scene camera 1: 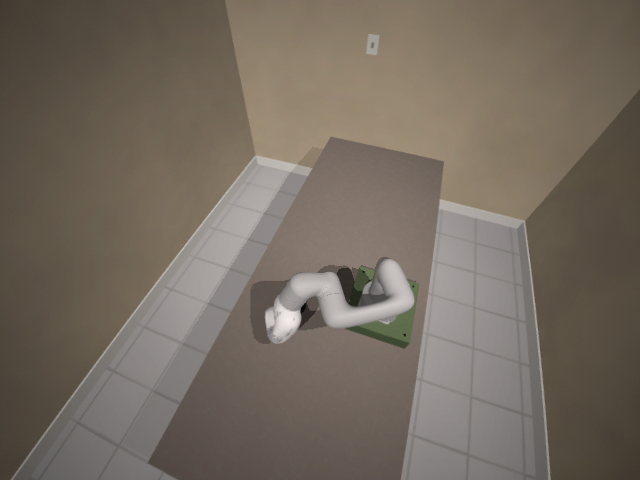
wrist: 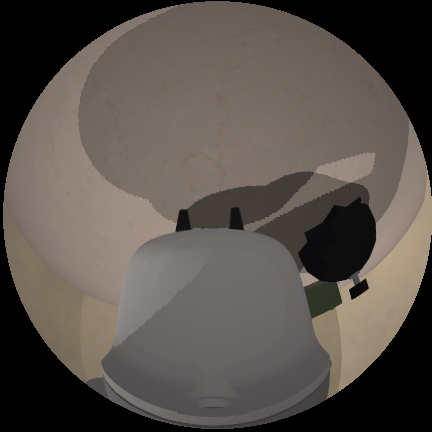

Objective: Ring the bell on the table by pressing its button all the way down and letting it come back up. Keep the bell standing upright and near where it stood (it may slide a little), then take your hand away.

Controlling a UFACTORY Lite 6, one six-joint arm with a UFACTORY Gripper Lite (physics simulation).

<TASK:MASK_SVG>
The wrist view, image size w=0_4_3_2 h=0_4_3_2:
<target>bell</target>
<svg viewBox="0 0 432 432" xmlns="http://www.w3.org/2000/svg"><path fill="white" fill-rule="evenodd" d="M360 197L347 206L333 205L321 223L304 232L307 242L297 252L306 271L320 281L336 282L352 278L354 286L348 289L351 299L368 289L366 278L359 281L357 274L368 260L376 240L375 219L369 206L365 203L360 203Z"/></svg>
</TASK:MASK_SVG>
